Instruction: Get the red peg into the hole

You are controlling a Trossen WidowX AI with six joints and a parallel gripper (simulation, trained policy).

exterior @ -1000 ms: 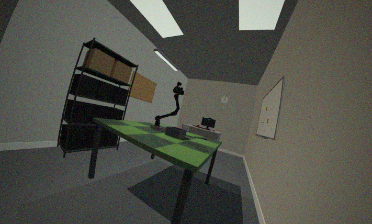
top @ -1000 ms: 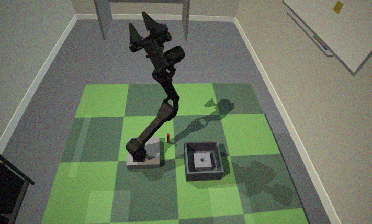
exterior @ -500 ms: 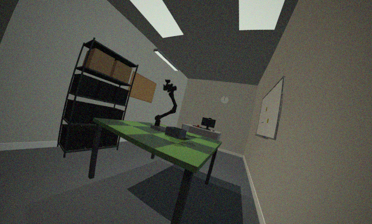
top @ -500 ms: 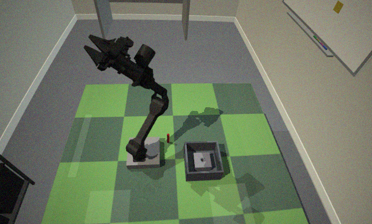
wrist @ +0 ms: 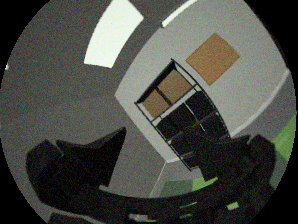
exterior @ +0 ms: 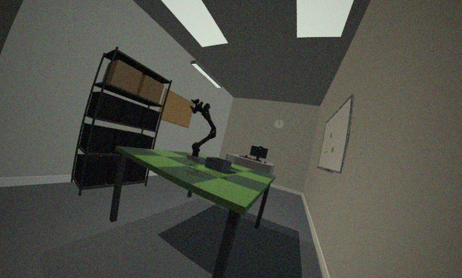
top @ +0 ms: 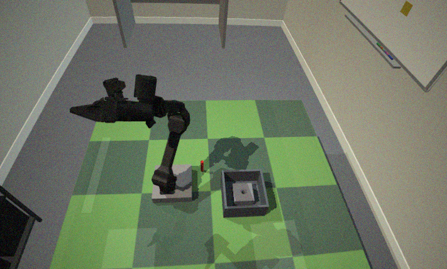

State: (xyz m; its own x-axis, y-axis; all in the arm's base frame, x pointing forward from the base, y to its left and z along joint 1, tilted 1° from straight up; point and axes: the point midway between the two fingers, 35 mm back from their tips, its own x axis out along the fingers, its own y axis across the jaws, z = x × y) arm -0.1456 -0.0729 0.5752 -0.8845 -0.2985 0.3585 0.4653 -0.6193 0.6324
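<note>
The red peg is 34 cm ahead of my gripper tip, 21 cm to the left of it and 59 cm below it. From my gripper tip the other things lie so: plate (52 cm ahead, 5 cm to the left, 59 cm below); then grey box (52 cm ahead, 5 cm to the left, 61 cm below).
</note>
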